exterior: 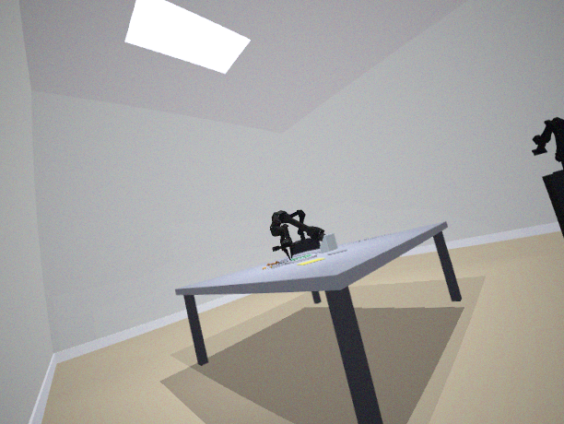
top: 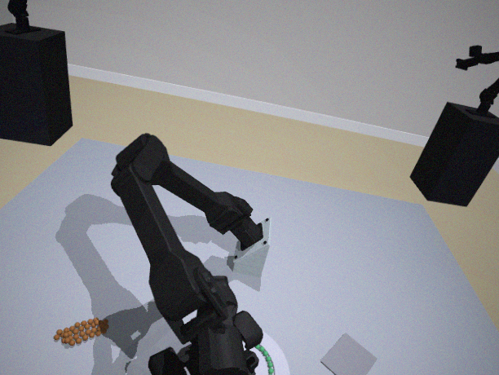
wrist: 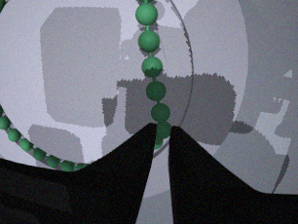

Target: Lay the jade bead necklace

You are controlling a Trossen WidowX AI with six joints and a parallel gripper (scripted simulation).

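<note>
My gripper tip is now 6 cm to the right of the round bead board, 2 cm past it and 1 cm above it. Round my gripper tip: yellow strip (28 cm to the left, 18 cm ahead, 2 cm below); then flat grey square (29 cm to the left, 6 cm behind, 2 cm below).
</note>
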